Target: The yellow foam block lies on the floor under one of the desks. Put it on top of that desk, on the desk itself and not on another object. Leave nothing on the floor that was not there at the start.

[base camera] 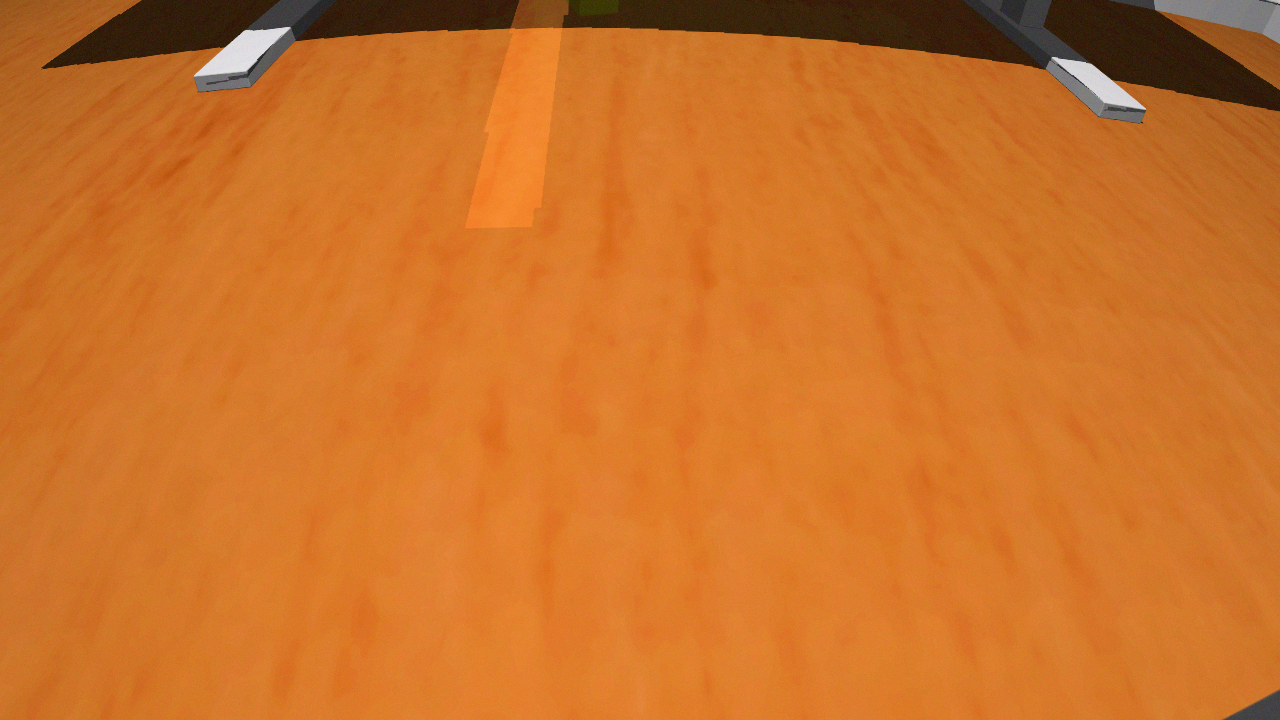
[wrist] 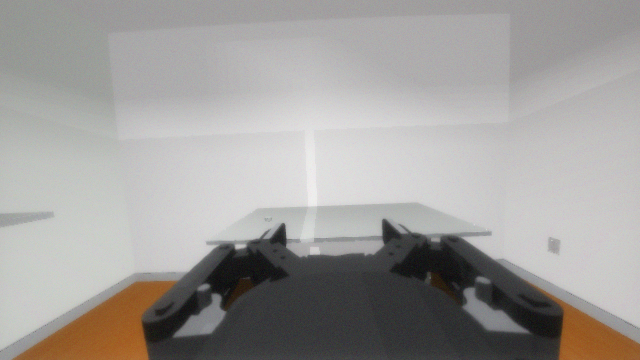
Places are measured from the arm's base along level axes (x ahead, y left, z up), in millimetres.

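Where they show: gripper, between the fingertips: (wrist: 333, 231).
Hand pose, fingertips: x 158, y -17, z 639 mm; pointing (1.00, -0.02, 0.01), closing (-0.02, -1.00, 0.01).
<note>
Things, the pixels of their top centre, and the offset from my fingertips. "pt": a spot on its surface instead. Level surfaces: height alone.
- yellow foam block, a spot on its surface: (base camera: 595, 6) pt dz -1022, dx +1023, dy +45 mm
- pale grey desk top, height of its surface: dz -315 mm
- left foot, a spot on its surface: (base camera: 246, 58) pt dz -1010, dx +829, dy +510 mm
- right foot, a spot on its surface: (base camera: 1096, 87) pt dz -1010, dx +848, dy -693 mm
- tiny object, centre of its top: (wrist: 268, 217) dz -292, dx +1099, dy +435 mm
The yellow foam block (base camera: 595, 6) shows at the top edge of the base camera view, dark in the desk's shadow on the floor; its upper part is cut off. The desk's two feet with white tips stand to its left and right. In the wrist view the pale grey desk top (wrist: 360, 220) is ahead, beyond the fingers. My gripper (wrist: 333, 231) is open and empty, level, in front of the desk top. The block does not show in the wrist view.
The left foot (base camera: 246, 58) and the right foot (base camera: 1096, 87) reach toward me. A tiny object (wrist: 268, 219) sits on the desk top's left part. Another grey slab edge (wrist: 25, 218) is at far left. Walls stand behind and at both sides. A bright strip (base camera: 519, 134) crosses the floor.
</note>
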